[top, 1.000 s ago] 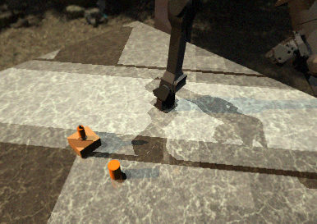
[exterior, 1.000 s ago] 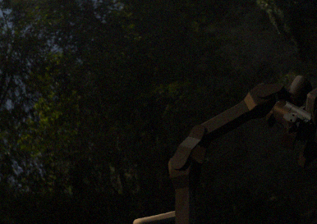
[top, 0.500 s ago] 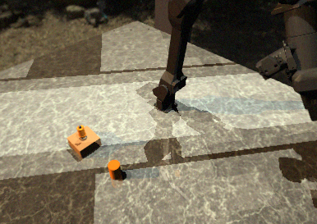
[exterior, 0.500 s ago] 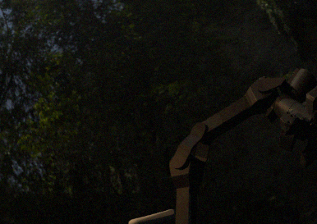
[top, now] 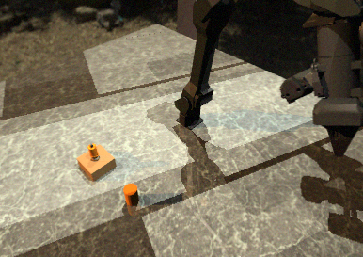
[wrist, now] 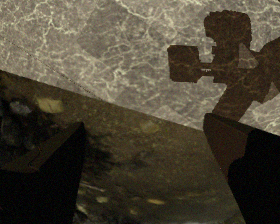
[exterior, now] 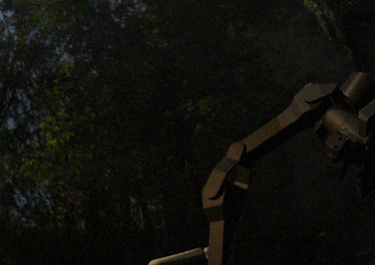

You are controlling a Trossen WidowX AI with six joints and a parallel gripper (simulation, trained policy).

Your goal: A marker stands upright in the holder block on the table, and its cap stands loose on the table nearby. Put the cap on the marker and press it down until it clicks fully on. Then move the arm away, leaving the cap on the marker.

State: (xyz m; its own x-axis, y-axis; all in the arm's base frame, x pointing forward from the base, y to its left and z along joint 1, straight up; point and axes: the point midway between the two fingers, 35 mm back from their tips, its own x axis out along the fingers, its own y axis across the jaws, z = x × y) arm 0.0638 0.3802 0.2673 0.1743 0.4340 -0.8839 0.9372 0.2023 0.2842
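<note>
Right now my gripper tip is 300 mm to the left of the orange cap, 240 mm short of it and 210 mm above it. Round my gripper tip: orange marker (450 mm to the right, 240 mm ahead, 170 mm below).
</note>
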